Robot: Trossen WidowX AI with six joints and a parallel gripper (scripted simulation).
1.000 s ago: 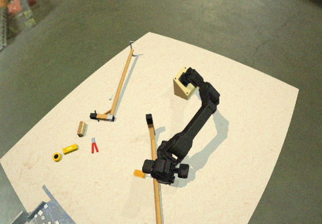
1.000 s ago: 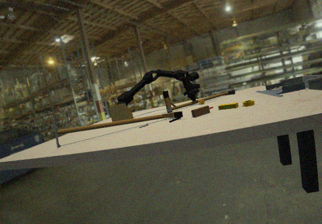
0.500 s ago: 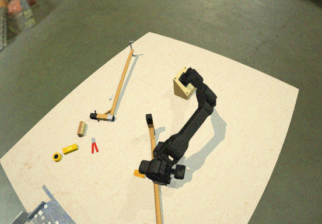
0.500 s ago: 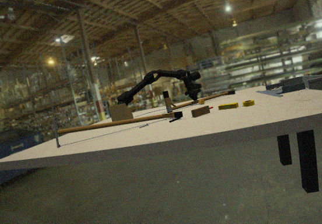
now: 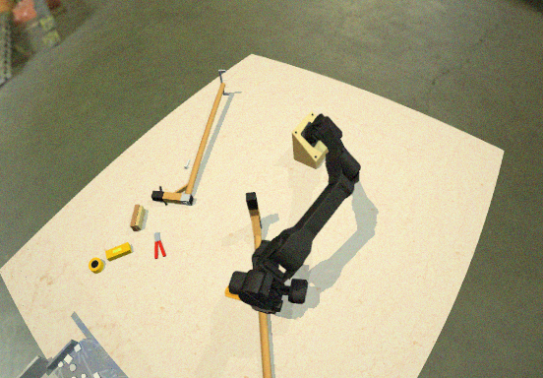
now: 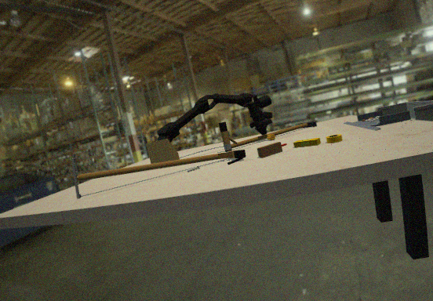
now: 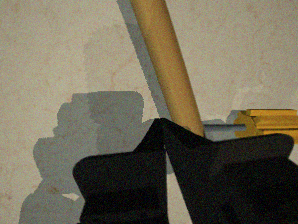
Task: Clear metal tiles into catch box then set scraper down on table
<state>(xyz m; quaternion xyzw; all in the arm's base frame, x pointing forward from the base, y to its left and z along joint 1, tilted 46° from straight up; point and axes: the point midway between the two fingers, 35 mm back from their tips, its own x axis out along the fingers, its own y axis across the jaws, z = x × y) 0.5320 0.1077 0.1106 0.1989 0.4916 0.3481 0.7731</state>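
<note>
Right now the screwdriver is 2 cm ahead of my gripper tip, 9 cm to the right of it and 1 cm above it. The rest, counted from my gripper tip: yellow tape roll: 20 cm ahead, 54 cm to the right; yellow level: 11 cm ahead, 51 cm to the right, 1 cm above; wooden block: 2 cm behind, 52 cm to the right, 1 cm above.
</note>
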